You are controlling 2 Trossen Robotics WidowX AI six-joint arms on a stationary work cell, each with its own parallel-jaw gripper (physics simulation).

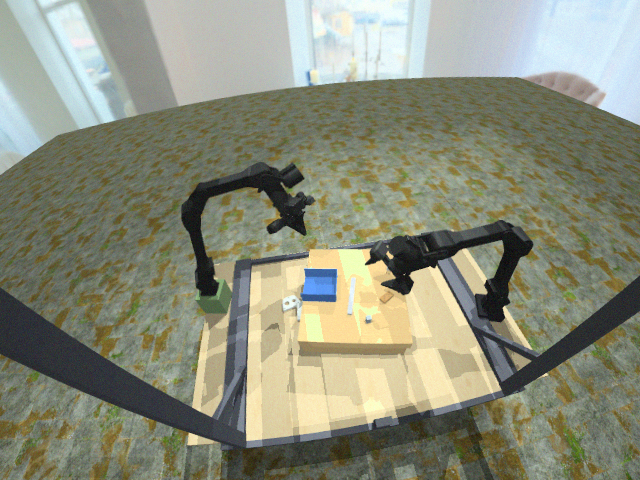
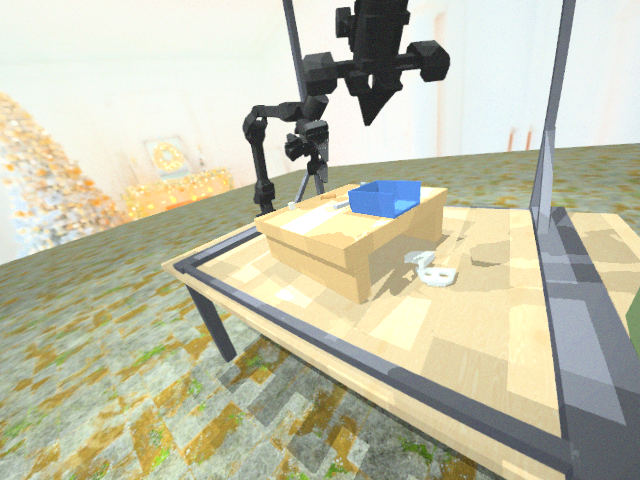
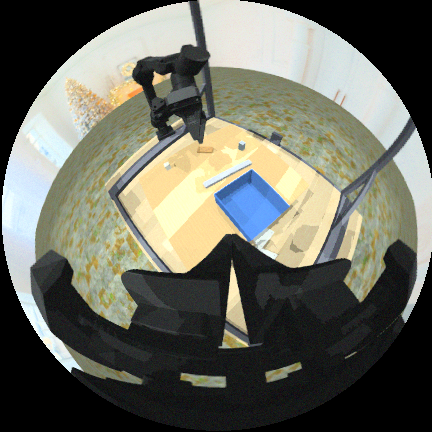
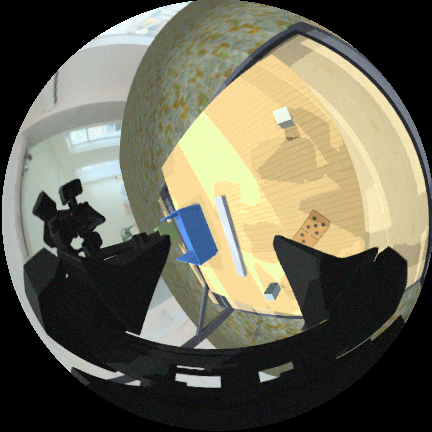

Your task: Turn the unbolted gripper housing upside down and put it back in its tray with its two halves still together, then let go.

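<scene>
Two white pieces, apparently the housing halves, lie on the table beside the raised wooden platform: a holed piece and a narrower piece. Whether they touch is unclear. A blue open tray sits on the platform; no housing shows inside it. My left gripper is shut and empty, high above the platform's tray side. My right gripper is open and empty above the platform's other side.
The platform also bears a long pale bar, a brown dotted block, a grey cube and a white cube. Dark rails edge the table.
</scene>
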